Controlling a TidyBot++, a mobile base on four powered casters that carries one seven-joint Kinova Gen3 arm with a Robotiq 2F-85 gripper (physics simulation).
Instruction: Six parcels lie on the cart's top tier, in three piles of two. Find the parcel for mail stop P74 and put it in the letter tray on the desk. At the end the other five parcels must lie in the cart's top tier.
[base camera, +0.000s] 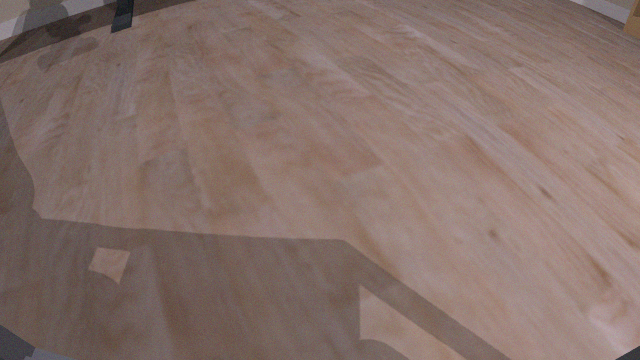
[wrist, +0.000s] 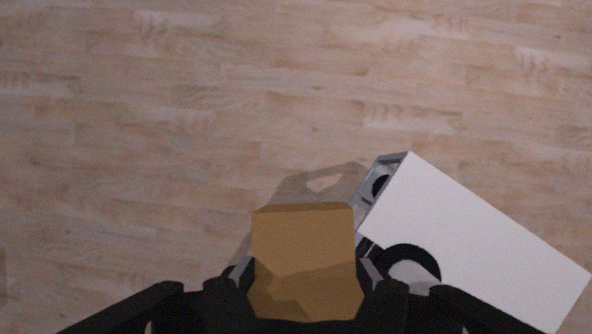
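Seen in the pictures: gripper, fingertip midpoint: (wrist: 305, 276); arm's base at its link origin: (wrist: 406, 279).
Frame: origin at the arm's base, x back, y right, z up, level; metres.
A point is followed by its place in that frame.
Observation:
My gripper (wrist: 305, 276) @(x -0.302, y 0.035, z 0.528 m) is at the bottom middle of the wrist view, shut on a brown parcel (wrist: 303, 240) @(x -0.314, y 0.051, z 0.534 m). The parcel is held between the two fingertips, above the floor. No label or mail stop shows on the parcel's visible faces. The cart, the other parcels, the desk top and the letter tray do not show in either view.
The robot's own white base top (wrist: 480, 235) is at the lower right of the wrist view. In the base view, a dark leg foot (base camera: 123, 17) stands on the wood floor (base camera: 300, 125) @(x -0.596, y -0.044, z -0.397 m) at the upper left. A brown wooden edge (base camera: 634, 22) @(x -1.704, y 1.696, z -0.325 m) shows at the upper right, beside white baseboard.

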